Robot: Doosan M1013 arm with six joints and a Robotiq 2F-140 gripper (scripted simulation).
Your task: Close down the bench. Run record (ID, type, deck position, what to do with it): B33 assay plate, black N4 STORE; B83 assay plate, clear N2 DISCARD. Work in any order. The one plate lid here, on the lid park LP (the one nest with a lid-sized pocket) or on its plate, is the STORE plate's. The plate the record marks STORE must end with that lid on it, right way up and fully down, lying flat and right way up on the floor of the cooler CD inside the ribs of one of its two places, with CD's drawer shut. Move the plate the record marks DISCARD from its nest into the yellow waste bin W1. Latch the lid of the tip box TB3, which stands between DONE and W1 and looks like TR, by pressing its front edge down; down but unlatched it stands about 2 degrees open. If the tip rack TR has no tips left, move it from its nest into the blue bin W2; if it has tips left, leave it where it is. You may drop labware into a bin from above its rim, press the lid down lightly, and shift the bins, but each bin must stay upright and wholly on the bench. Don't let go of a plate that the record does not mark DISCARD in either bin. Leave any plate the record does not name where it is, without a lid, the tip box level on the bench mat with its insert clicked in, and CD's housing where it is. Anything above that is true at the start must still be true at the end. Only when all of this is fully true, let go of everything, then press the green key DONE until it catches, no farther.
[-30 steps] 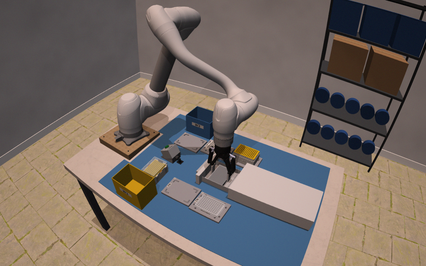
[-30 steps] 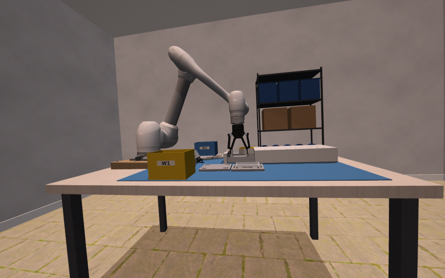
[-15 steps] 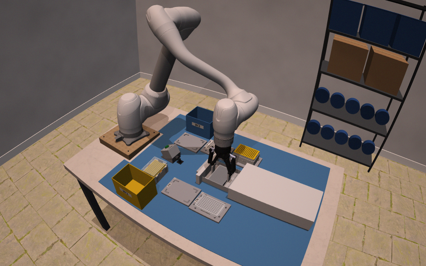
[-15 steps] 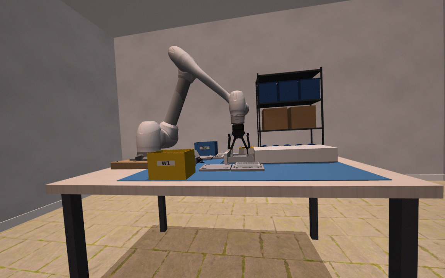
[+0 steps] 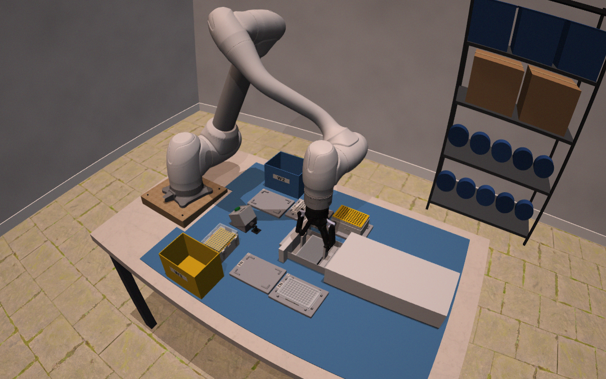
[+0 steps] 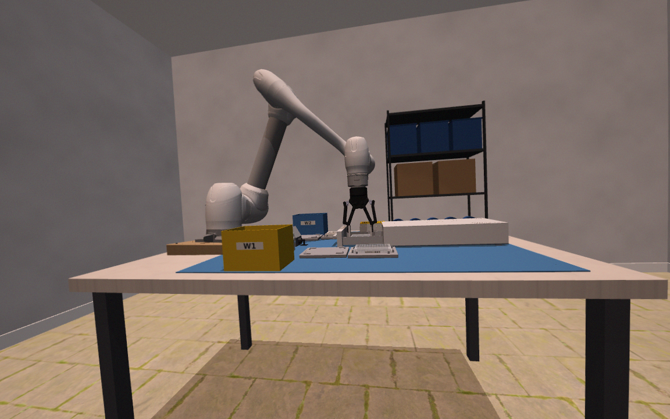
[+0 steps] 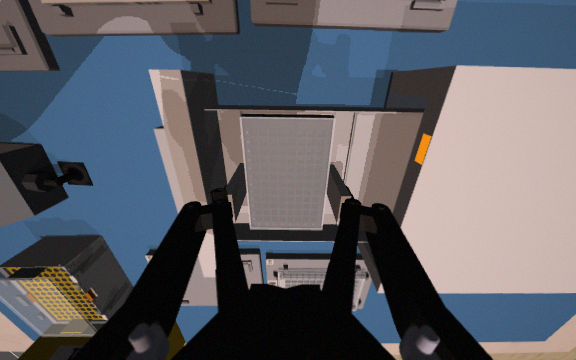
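My hand is 10 mm above the clear plate lid. The rest, counted from my hand: cooler CD (170 mm ahead, 30 mm to the left, 10 mm below); black plate (20 mm below); cooler drawer (40 mm ahead, 10 mm to the left, 20 mm below).
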